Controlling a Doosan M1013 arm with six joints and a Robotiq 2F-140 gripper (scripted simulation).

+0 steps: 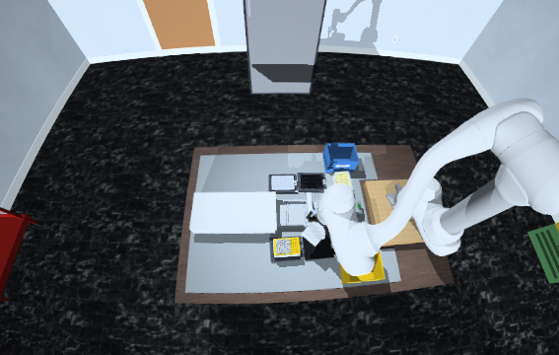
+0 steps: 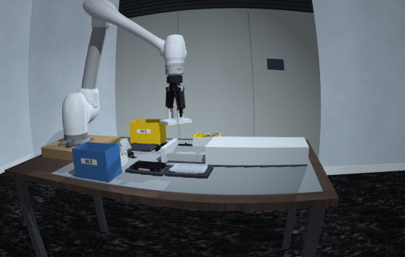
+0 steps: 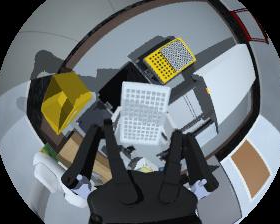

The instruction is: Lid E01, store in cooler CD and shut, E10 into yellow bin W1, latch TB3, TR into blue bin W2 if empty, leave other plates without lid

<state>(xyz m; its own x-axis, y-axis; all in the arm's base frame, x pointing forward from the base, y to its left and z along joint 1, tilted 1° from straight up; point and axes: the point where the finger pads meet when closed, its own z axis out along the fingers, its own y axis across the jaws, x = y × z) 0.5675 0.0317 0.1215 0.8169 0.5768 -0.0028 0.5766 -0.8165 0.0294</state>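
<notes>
Right now my hand is 150 mm to the left of the drawer, 140 mm above it and 80 mm short of it. Round my hand: black nest: 160 mm below, 60 mm to the left, 20 mm behind; then white well plate: 20 mm below; then grey plate lid: 10 mm below.
</notes>
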